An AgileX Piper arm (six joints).
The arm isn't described. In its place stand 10 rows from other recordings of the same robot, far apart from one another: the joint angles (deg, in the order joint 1, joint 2, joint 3, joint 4, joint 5, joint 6), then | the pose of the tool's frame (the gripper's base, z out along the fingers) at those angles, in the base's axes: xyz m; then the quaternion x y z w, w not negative.
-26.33 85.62 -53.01 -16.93 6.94 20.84 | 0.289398 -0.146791 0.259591 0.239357 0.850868 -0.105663 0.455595
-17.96 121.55 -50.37 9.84 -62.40 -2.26 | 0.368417 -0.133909 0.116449 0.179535 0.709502 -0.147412 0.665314
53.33 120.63 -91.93 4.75 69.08 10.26 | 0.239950 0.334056 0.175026 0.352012 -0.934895 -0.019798 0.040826
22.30 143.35 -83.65 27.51 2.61 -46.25 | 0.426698 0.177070 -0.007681 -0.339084 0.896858 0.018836 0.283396
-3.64 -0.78 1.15 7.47 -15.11 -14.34 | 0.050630 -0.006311 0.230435 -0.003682 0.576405 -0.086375 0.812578
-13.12 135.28 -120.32 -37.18 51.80 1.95 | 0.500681 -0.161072 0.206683 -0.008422 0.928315 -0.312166 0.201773
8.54 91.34 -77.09 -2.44 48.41 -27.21 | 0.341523 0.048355 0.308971 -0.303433 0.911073 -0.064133 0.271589
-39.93 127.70 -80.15 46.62 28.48 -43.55 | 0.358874 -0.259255 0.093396 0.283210 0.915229 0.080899 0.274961
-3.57 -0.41 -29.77 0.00 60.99 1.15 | -0.008441 0.000527 0.282395 0.034885 0.846466 -0.011219 0.531180
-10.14 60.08 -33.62 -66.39 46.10 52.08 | 0.169691 -0.091384 0.268204 0.170994 0.855517 -0.372030 0.316931
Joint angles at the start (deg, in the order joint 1, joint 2, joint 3, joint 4, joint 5, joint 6): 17.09 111.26 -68.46 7.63 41.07 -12.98
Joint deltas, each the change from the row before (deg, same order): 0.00 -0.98 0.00 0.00 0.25 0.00; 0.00 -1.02 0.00 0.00 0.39 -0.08; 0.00 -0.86 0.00 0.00 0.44 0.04; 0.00 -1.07 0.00 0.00 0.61 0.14; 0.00 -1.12 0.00 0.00 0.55 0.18; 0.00 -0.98 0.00 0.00 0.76 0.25; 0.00 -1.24 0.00 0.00 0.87 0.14; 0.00 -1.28 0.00 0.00 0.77 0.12; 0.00 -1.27 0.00 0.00 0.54 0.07; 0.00 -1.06 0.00 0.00 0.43 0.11; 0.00 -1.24 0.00 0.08 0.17 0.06
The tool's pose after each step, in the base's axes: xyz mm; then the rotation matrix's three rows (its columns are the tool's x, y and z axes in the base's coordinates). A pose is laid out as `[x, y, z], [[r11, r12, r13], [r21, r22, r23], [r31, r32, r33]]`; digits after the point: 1 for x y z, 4 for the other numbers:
[348.5, 115.5, 153.2], [[-0.8881, -0.4255, 0.1740], [-0.4043, 0.9030, 0.1452], [-0.2189, 0.0586, -0.9740]]
[347.3, 115.2, 159.6], [[-0.8848, -0.4280, 0.1840], [-0.4053, 0.9019, 0.1490], [-0.2297, 0.0573, -0.9716]]
[346.1, 114.9, 164.9], [[-0.8832, -0.4286, 0.1906], [-0.4048, 0.9017, 0.1518], [-0.2369, 0.0569, -0.9699]]
[344.3, 114.4, 171.5], [[-0.8819, -0.4279, 0.1977], [-0.4029, 0.9020, 0.1551], [-0.2447, 0.0571, -0.9679]]
[342.5, 114.0, 178.4], [[-0.8805, -0.4266, 0.2066], [-0.4001, 0.9026, 0.1588], [-0.2542, 0.0572, -0.9655]]
[340.4, 113.5, 184.2], [[-0.8809, -0.4243, 0.2097], [-0.3969, 0.9036, 0.1611], [-0.2579, 0.0587, -0.9644]]
[337.8, 112.8, 191.6], [[-0.8797, -0.4241, 0.2152], [-0.3955, 0.9037, 0.1643], [-0.2642, 0.0594, -0.9626]]
[335.1, 112.1, 199.2], [[-0.8777, -0.4241, 0.2230], [-0.3940, 0.9036, 0.1680], [-0.2728, 0.0596, -0.9602]]
[332.6, 111.4, 206.8], [[-0.8744, -0.4248, 0.2344], [-0.3926, 0.9034, 0.1724], [-0.2850, 0.0587, -0.9567]]
[330.4, 110.8, 213.1], [[-0.8719, -0.4245, 0.2442], [-0.3906, 0.9035, 0.1761], [-0.2954, 0.0582, -0.9536]]
[328.2, 110.2, 220.6], [[-0.8671, -0.4244, 0.2609], [-0.3873, 0.9037, 0.1826], [-0.3132, 0.0573, -0.9479]]

